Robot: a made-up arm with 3 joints.
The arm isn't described. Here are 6 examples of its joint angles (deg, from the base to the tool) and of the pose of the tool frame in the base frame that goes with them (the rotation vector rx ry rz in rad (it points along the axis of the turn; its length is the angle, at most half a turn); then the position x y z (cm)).
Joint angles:
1: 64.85 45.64 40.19
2: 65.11 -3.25 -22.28
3: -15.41 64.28 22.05
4: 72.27 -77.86 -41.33
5: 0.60 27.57 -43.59
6: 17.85 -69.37 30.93
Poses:
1: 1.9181 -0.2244 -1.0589 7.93 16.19 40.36
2: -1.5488 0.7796 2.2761 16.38 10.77 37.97
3: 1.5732 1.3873 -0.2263 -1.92 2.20 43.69
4: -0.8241 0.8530 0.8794 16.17 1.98 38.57
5: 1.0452 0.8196 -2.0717 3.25 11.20 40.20
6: -1.9223 1.2612 1.7304 14.80 10.55 45.71
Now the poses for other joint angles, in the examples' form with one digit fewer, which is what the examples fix.
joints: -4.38 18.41 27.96
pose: 2.158 0.737 -0.957 0.1 10.0 46.0
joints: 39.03 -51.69 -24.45
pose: -1.263 0.628 1.839 15.8 8.5 40.3
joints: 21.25 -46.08 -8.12
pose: -1.667 0.492 2.091 13.7 10.8 42.8
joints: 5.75 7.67 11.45
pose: 2.077 0.451 -1.537 4.1 12.7 44.9
